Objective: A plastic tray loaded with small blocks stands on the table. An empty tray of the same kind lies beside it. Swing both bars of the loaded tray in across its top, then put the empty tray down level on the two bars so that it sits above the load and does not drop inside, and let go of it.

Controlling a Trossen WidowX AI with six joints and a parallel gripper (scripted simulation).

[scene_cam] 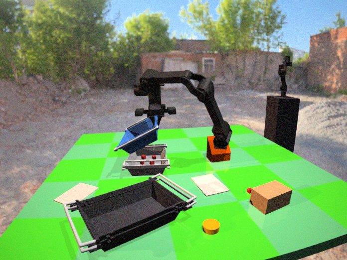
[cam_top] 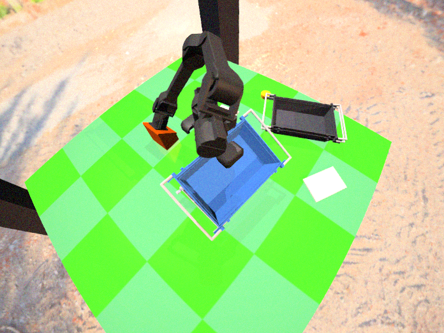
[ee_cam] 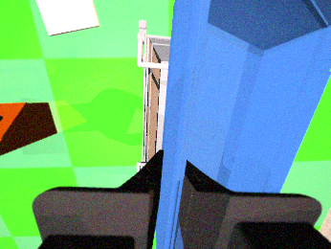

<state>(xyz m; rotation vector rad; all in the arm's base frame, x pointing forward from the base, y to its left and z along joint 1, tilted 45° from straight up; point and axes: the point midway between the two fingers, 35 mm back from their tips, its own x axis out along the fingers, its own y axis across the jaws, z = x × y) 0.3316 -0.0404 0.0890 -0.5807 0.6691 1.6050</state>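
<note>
Now: gripper tip 80 mm short of the blue tray. Also, from my gripper tip: cardboard box: 400 mm to the left, 390 mm behind, 150 mm below; then yellow disc: 490 mm to the left, 170 mm below, 150 mm behind.
</note>
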